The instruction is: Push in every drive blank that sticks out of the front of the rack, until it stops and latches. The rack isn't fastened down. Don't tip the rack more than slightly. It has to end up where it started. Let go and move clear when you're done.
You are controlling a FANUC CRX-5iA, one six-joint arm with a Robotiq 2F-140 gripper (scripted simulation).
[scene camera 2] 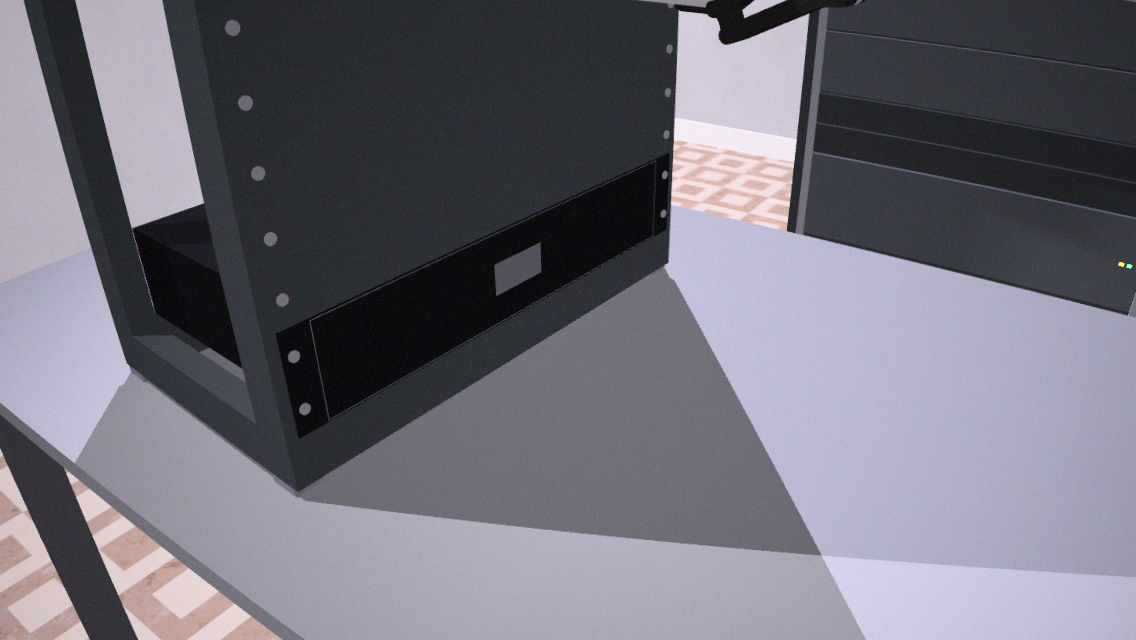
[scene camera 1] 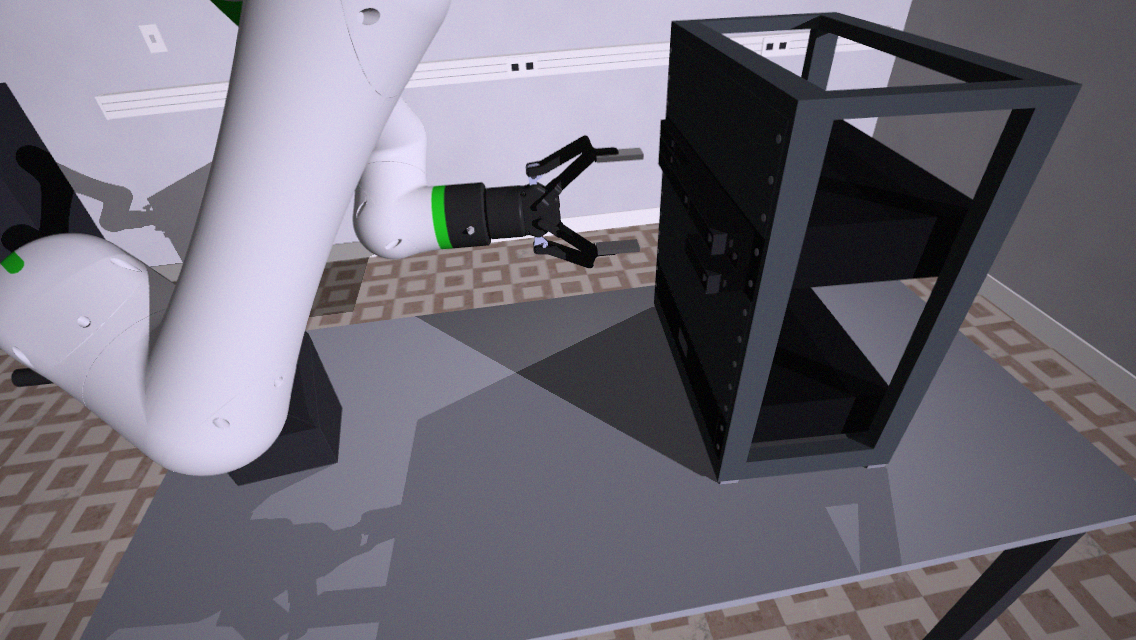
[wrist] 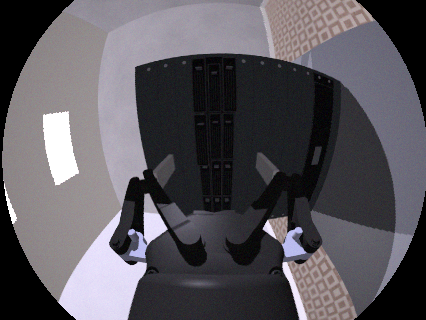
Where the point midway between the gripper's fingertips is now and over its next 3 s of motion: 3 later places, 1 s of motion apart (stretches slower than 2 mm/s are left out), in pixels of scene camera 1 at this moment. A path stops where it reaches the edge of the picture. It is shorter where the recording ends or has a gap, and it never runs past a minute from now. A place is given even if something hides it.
The gripper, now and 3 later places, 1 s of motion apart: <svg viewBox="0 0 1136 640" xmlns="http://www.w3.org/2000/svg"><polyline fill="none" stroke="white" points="639,202 659,198 648,226 675,224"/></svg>
